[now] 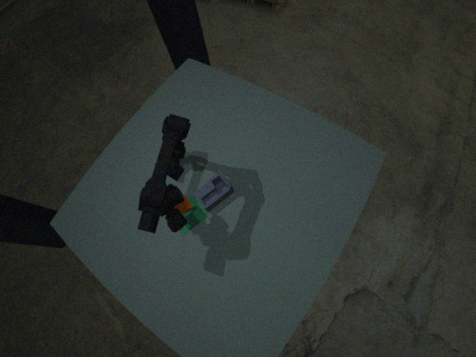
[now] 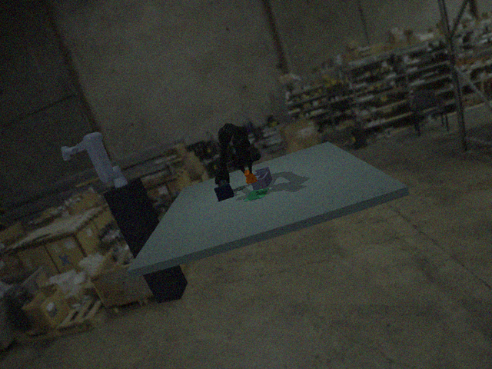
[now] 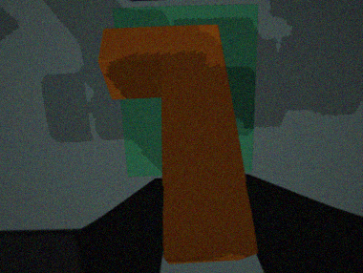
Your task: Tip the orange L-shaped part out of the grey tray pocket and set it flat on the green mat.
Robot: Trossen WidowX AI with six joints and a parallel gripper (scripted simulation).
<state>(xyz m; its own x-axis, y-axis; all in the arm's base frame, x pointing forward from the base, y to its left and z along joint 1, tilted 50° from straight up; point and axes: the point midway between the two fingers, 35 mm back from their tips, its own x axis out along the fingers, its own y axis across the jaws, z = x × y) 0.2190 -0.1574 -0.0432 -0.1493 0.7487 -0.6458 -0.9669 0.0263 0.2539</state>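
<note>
Now: the green mat 1 cm ahead of my gripper tip, 2 cm to the left of it and 15 cm below it. Also, from my gripper tip: orange L-shaped part: 1 cm behind, 3 cm to the left, 3 cm below.
</note>
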